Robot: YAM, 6 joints.
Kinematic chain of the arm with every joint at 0, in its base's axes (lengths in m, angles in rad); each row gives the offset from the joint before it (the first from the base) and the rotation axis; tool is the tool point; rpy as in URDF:
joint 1: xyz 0 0 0.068 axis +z
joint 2: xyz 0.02 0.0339 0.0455 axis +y
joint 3: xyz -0.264 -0.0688 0 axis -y
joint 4: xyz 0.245 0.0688 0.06 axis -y
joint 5: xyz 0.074 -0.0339 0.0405 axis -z
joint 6: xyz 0.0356 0 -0.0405 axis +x
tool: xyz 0 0 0 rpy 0 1.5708 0
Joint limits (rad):
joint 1: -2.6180..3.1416
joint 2: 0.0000..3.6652
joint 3: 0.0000..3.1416
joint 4: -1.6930..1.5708
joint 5: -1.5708..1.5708
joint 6: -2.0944..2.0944
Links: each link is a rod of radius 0.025 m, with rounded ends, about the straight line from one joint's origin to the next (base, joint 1, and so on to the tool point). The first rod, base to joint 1, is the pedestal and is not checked.
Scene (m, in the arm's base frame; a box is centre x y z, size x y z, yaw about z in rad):
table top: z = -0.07
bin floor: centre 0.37 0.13 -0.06 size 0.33 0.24 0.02 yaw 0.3
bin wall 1: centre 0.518 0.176 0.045 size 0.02 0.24 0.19 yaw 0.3
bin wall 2: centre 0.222 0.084 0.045 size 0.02 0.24 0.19 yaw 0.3
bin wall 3: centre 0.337 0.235 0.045 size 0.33 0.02 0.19 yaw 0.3
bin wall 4: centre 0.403 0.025 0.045 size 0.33 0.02 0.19 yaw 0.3
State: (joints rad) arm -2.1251 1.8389 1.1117 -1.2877 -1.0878 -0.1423
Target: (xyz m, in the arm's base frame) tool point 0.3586 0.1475 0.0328
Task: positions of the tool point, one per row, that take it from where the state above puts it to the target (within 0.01 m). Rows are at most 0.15 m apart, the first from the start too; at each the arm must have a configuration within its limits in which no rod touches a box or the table.
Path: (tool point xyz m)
1: -0.0505 -0.2859 0.1761
2: 0.0276 -0.3032 0.1847
3: 0.1111 -0.2981 0.1940
4: 0.1933 -0.2690 0.2041
5: 0.2672 -0.2164 0.2148
6: 0.3259 -0.1430 0.2261
7: 0.3633 -0.0534 0.2381
8: 0.3750 0.0460 0.2506
9: 0.3586 0.1475 0.2636
10: 0.3757 0.1529 0.1468
11: 0.3586 0.1475 0.0328

